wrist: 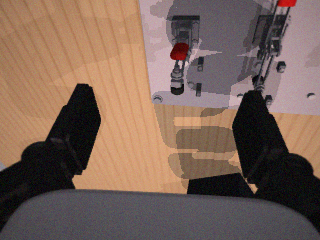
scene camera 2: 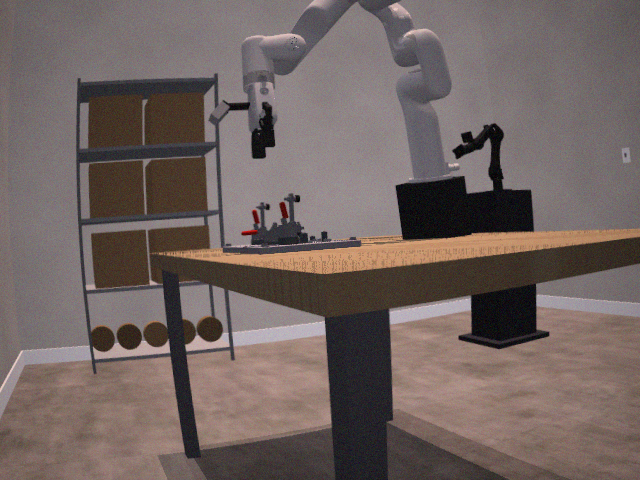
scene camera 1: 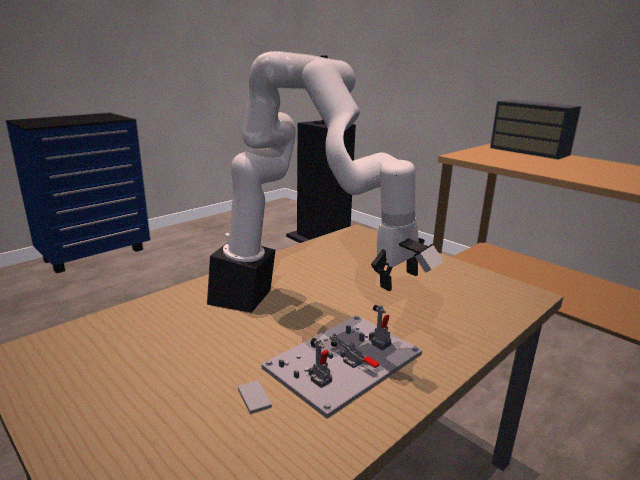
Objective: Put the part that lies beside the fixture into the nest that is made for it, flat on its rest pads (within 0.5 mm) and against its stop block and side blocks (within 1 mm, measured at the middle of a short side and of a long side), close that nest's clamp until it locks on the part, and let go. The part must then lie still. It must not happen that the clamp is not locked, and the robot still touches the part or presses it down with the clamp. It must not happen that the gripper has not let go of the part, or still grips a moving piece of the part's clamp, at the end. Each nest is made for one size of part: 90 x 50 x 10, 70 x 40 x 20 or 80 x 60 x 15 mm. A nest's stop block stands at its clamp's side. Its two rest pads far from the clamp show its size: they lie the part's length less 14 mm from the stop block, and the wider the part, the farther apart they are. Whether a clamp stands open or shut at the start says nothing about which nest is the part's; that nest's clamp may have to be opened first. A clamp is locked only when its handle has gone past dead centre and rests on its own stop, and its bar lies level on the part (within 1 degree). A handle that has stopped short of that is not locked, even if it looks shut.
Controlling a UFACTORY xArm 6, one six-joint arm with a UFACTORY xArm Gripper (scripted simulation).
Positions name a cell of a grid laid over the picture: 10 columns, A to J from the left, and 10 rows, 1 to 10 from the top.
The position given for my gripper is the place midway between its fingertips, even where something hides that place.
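There's a grey block part (scene camera 1: D9), and in the wrist view that part is out of frame. A grey fixture plate (scene camera 1: F8) (scene camera 2: E6) (wrist: H2) is visible too, and so is my gripper (scene camera 1: G6) (scene camera 2: E4) (wrist: F5).
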